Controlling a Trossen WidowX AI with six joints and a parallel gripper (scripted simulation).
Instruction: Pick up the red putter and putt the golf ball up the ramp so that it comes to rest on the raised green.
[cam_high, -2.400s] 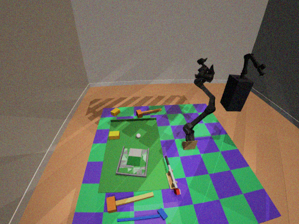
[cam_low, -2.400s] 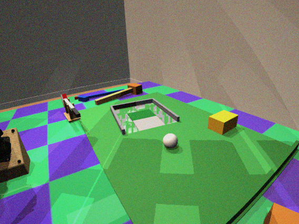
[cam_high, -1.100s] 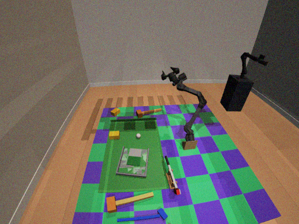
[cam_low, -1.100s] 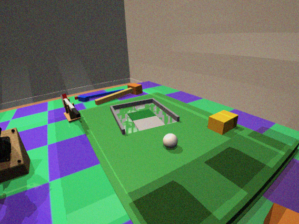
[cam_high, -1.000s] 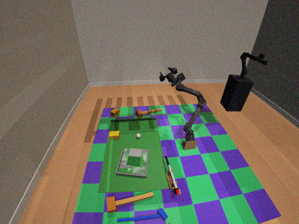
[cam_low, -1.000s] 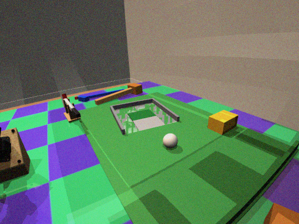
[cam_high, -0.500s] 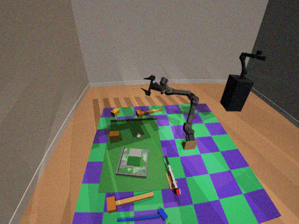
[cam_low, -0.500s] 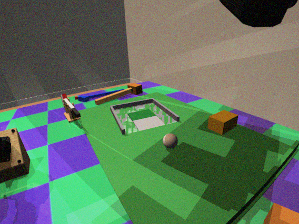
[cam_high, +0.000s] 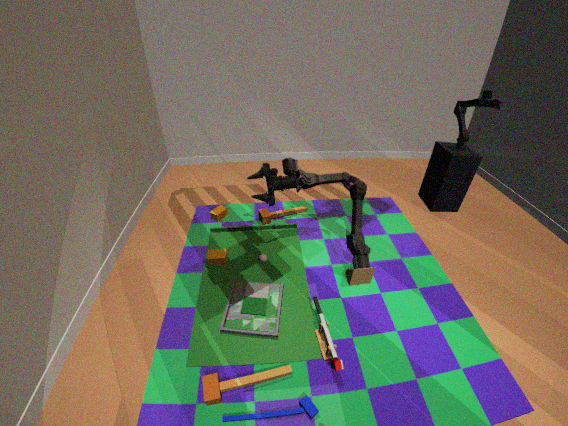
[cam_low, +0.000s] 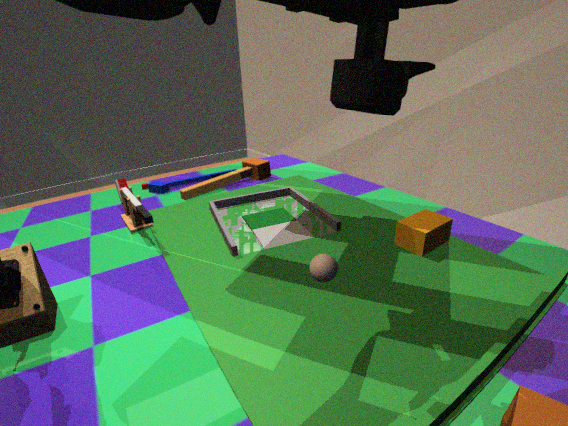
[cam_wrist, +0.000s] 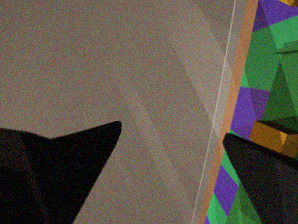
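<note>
My gripper tip is 310 mm past the red putter, 510 mm to the right of it and 280 mm above it. Also, from my gripper tip: blue putter (120 mm behind, 760 mm to the left, 330 mm below); white golf ball (50 mm behind, 120 mm to the left, 320 mm below); wooden stand (310 mm behind, 530 mm to the left, 310 mm below).
</note>
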